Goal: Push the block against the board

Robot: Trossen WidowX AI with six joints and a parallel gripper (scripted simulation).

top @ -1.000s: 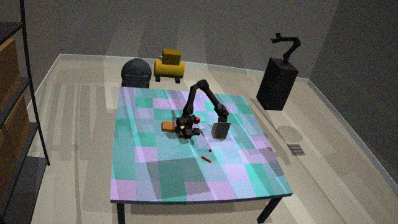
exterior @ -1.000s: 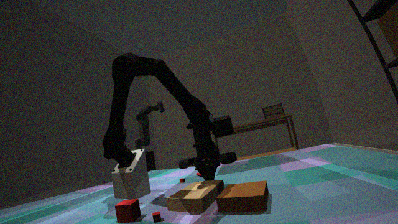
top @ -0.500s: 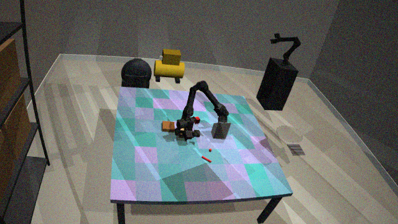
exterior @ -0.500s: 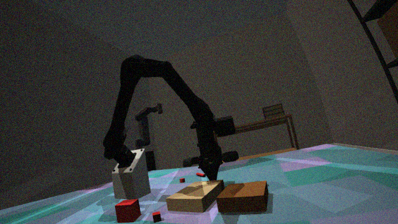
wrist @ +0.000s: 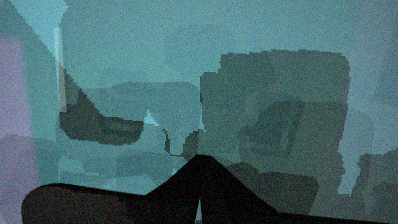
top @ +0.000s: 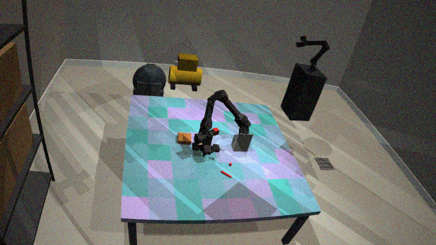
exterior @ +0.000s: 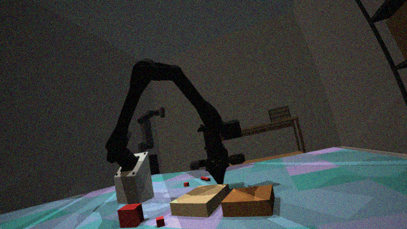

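My gripper tip is now 140 mm to the left of the board, 20 mm past it and 10 mm below it. The rest, counted from my gripper tip: square block 180 mm to the right, 110 mm ahead, 10 mm above; then red stick 180 mm to the left, 120 mm behind.
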